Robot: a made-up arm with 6 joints.
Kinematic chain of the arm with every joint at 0, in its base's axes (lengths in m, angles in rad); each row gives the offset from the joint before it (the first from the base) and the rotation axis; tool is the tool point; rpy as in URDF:
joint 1: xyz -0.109 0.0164 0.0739 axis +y
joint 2: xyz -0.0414 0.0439 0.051 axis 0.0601 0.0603 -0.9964
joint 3: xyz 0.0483 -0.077 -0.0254 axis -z
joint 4: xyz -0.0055 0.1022 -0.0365 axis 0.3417 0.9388 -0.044
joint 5: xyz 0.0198 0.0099 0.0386 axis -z
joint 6: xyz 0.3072 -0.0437 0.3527 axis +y
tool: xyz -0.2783 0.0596 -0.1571 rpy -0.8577 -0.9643 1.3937
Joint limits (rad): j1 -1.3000..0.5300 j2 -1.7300..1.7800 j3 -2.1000..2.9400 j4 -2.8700..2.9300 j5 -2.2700..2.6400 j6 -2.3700..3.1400
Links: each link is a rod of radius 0.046 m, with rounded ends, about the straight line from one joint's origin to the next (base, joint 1, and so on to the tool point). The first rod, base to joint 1, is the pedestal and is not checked.
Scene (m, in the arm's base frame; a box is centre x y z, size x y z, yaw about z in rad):
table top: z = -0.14
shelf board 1: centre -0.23 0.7 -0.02 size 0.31 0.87 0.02 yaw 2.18
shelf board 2: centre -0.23 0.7 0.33 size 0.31 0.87 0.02 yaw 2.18
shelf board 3: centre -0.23 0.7 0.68 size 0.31 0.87 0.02 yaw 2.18
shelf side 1: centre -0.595 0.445 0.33 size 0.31 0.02 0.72 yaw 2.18
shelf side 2: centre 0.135 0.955 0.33 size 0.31 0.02 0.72 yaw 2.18
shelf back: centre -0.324 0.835 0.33 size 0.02 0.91 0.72 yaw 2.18
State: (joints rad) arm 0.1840 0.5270 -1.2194 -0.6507 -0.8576 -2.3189
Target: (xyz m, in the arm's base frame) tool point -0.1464 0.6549 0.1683
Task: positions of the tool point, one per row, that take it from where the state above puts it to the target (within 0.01 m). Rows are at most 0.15 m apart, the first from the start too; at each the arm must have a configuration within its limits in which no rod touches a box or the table.
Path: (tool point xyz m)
1: -0.3047 0.5285 0.5072
2: -0.2532 0.4551 0.5092
3: -0.2054 0.3705 0.5031
4: -0.1586 0.4260 0.4216
5: -0.1107 0.4613 0.3359
6: -0.0645 0.4775 0.2503
7: -0.0226 0.4774 0.1683
8: -0.0733 0.5759 0.1585
9: -0.1464 0.6549 0.1683

